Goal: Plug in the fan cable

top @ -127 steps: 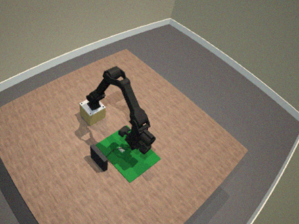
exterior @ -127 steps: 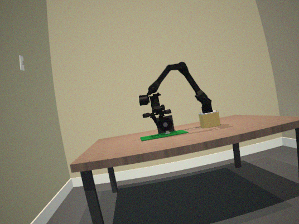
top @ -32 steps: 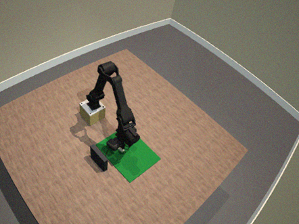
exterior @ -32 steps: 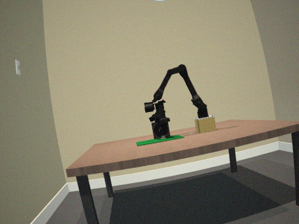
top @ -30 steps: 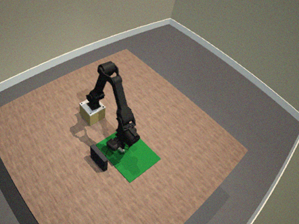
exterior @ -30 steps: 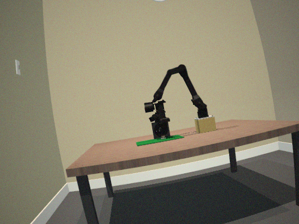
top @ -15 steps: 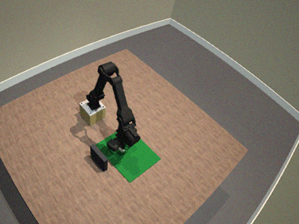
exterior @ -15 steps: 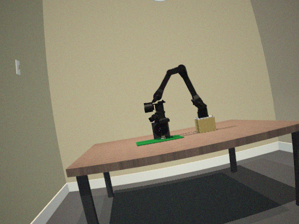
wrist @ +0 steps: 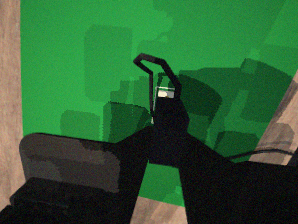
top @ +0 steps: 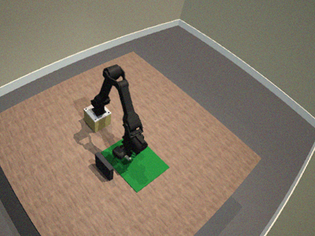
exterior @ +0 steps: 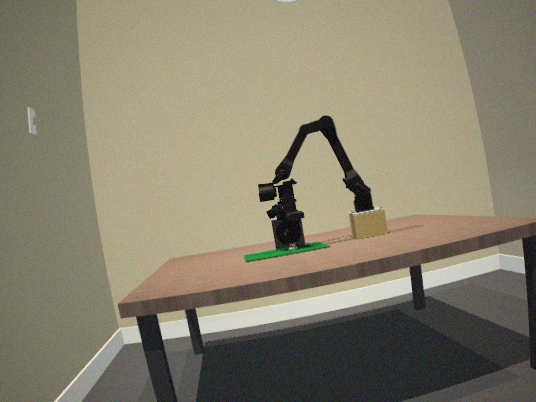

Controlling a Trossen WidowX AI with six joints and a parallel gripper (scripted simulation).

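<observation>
The white four-pin header lies 40 mm below my gripper tip and 10 mm ahead of it. Also, from my gripper tip: green board 60 mm below, 40 mm ahead, 30 mm to the left; then dark plug 10 mm ahead, 10 mm above; then black fan 150 mm to the right, 20 mm above, 10 mm ahead.
</observation>
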